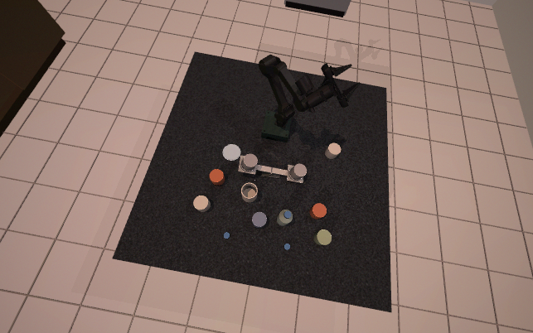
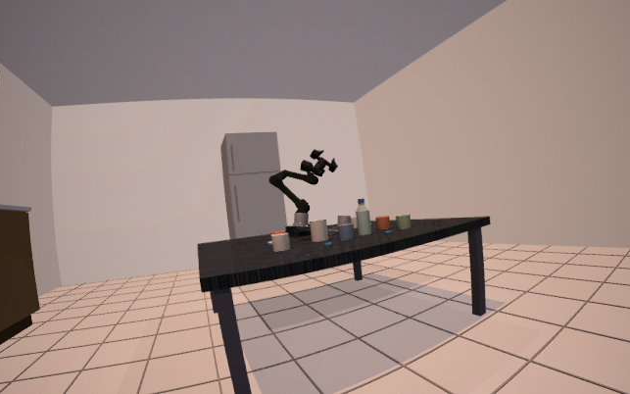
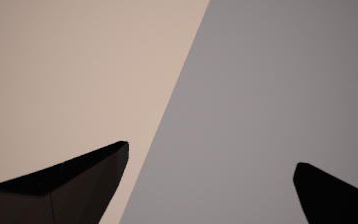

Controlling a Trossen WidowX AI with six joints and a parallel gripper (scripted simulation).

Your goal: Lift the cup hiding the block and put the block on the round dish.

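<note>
My gripper tip is 28 cm short of the grey cup, 4 cm to the left of it and 43 cm above it. Also, from my gripper tip: balance: 33 cm ahead, 19 cm to the right, 47 cm below; pale green block: 29 cm ahead, 6 cm to the right, 45 cm below; bottle: 54 cm ahead, 5 cm to the right, 38 cm below.
</note>
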